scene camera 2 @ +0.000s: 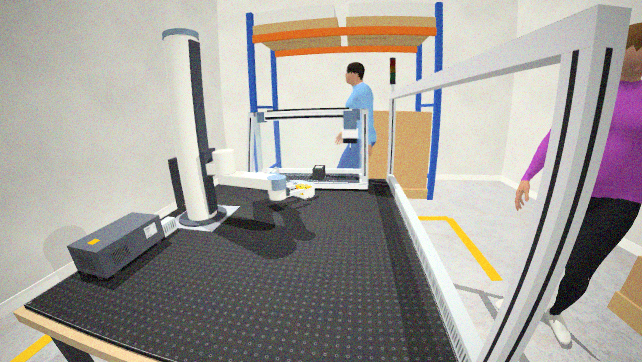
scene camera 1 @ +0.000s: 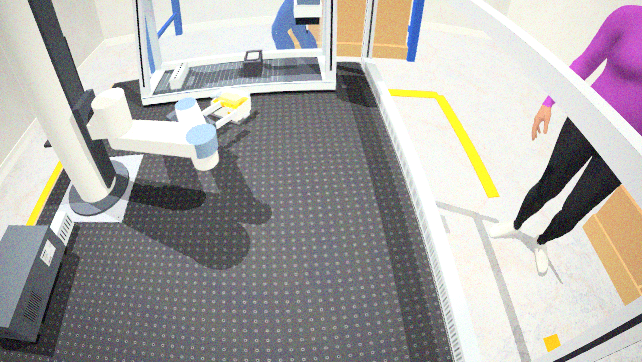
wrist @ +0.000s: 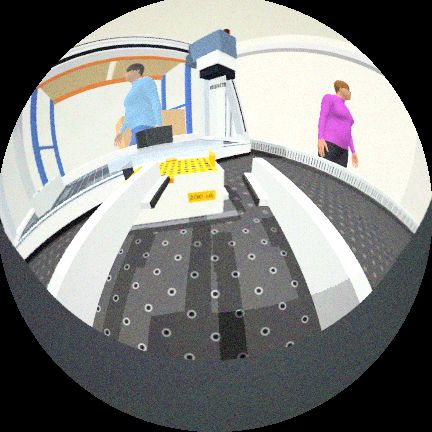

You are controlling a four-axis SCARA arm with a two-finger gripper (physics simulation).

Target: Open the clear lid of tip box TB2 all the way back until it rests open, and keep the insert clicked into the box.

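Places are measured from the arm's base along level axes (x ahead, y left, z up), in millimetres.
Where they show: gripper, fingertip midpoint: (scene camera 2: pixel 299 188) (scene camera 1: pixel 228 107) (wrist: pixel 204 167); arm's base, link origin: (scene camera 2: pixel 203 217) (scene camera 1: pixel 99 189).
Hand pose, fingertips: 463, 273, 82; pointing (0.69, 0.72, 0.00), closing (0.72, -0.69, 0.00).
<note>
Each offset is from my fingertips to the centre of the thing, as dx, dy, dz. "*": to the spot under its first point.
Tip box TB2, a white box {-2, +68, -37} (scene camera 1: pixel 242 113) (scene camera 2: pixel 308 193) (wrist: pixel 205 182) with a "200 uL" label, stands on the dark perforated mat near the gantry. Its yellow insert {-2, +68, -5} (scene camera 1: pixel 231 100) (scene camera 2: pixel 303 187) (wrist: pixel 187 167) sits in the top and looks level. The clear lid {* -32, +41, +19} (wrist: pixel 150 150) shows faintly as a pale pane raised behind the insert; its exact angle is hard to tell. My gripper (scene camera 1: pixel 225 111) (scene camera 2: pixel 296 192) (wrist: pixel 204 167) is shut with nothing held; its fingers still stand apart. The left finger overlaps the box front in the wrist view, and the right finger is beside its right end.
A gantry frame (scene camera 1: pixel 290 88) (scene camera 2: pixel 365 150) stands behind the box, with a black block {* +68, +242, +24} (scene camera 1: pixel 252 67) (scene camera 2: pixel 318 172) (wrist: pixel 154 136) and a white strip {* -246, +245, +24} (scene camera 1: pixel 178 75) on its deck. A grey controller {* -507, -683, +45} (scene camera 1: pixel 25 275) (scene camera 2: pixel 117 240) stands at the left. A guard rail (scene camera 1: pixel 411 165) runs along the right.
</note>
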